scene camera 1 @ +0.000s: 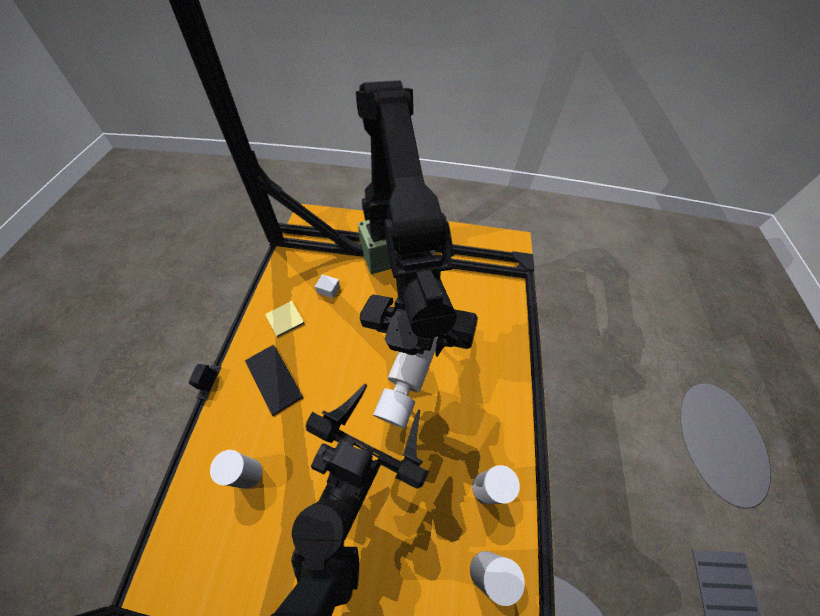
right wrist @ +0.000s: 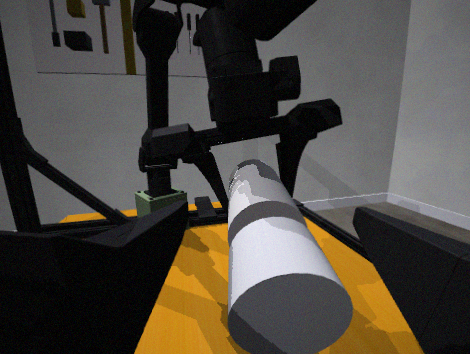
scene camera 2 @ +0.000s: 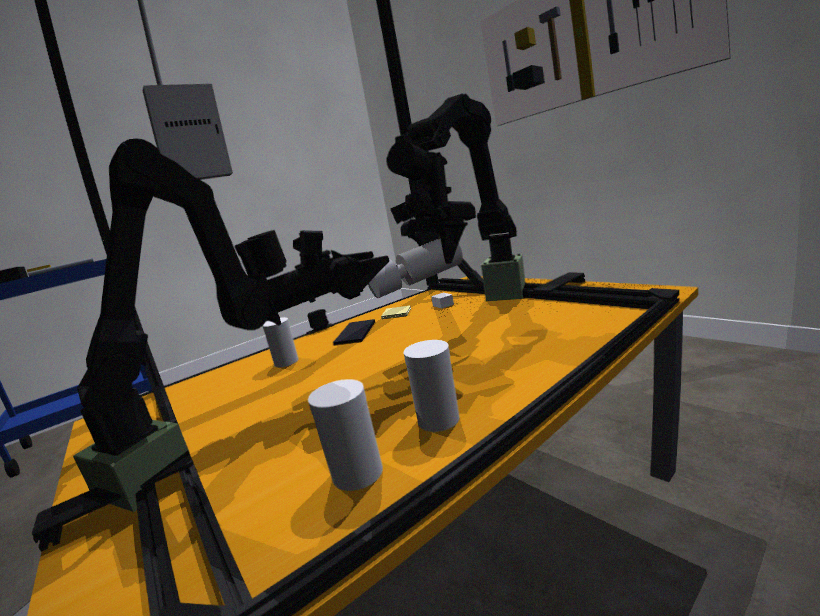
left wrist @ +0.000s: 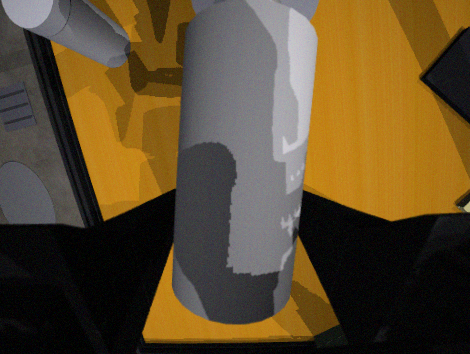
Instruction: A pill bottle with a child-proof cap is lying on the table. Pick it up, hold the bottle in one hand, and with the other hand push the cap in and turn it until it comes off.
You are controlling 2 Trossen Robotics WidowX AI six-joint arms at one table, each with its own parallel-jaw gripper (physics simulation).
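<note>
The white pill bottle (scene camera 1: 412, 368) (scene camera 2: 430, 262) (left wrist: 232, 110) (right wrist: 257, 187) is held above the table, tilted, its capped end toward my right gripper. Its white cap (scene camera 1: 393, 408) (scene camera 2: 384, 281) (right wrist: 275, 250) is on the end, with a narrow neck showing between cap and body in both scene views. My left gripper (scene camera 1: 420, 352) (scene camera 2: 451, 254) (left wrist: 235, 195) is shut on the bottle body. My right gripper (scene camera 1: 391, 399) (scene camera 2: 386, 259) (right wrist: 270, 211) is open, with its fingertips to either side of the cap. No contact with the cap shows; the exact gap is unclear.
Three white cylinders (scene camera 1: 235, 468) (scene camera 1: 497, 485) (scene camera 1: 498, 578) stand upright on the table (scene camera 1: 198, 563). A dark flat block (scene camera 1: 273, 379) (scene camera 2: 353, 331), a yellow pad (scene camera 1: 285, 318) (scene camera 2: 395, 311) and a small white block (scene camera 1: 326, 285) (scene camera 2: 442, 300) lie at the left of scene camera 1. Black rails edge the table.
</note>
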